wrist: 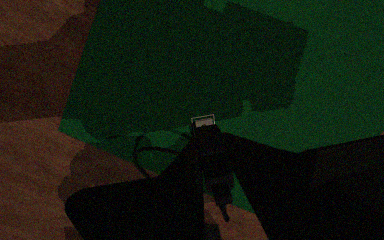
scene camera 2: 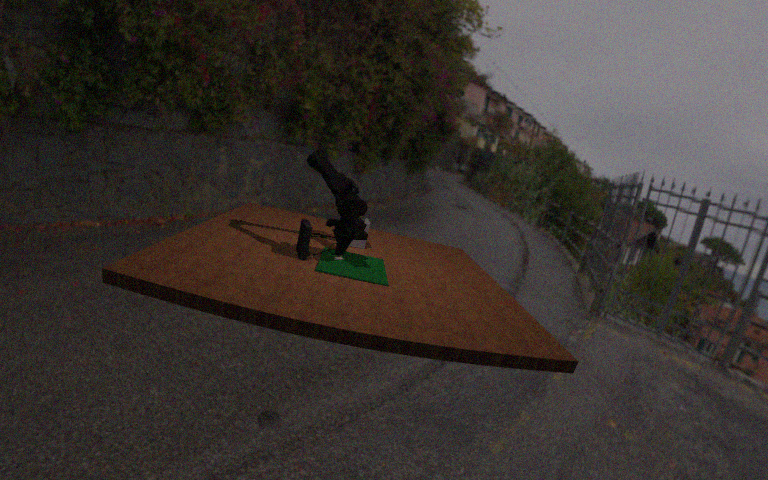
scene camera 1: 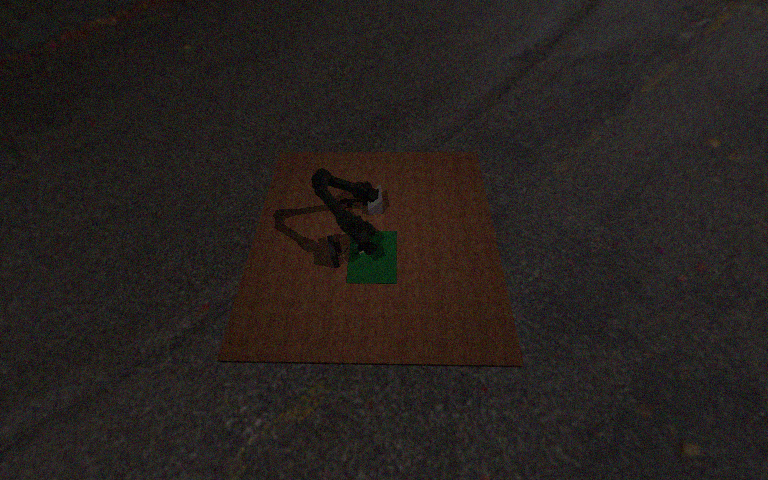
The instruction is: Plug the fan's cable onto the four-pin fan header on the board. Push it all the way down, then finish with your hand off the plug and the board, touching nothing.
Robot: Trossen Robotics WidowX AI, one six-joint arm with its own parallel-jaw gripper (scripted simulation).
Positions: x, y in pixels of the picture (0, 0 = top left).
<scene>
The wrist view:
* gripper: 209, 140
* fan plug: 216, 154
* green board: 293, 82
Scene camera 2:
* gripper: 341, 251
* green board: 354, 266
</scene>
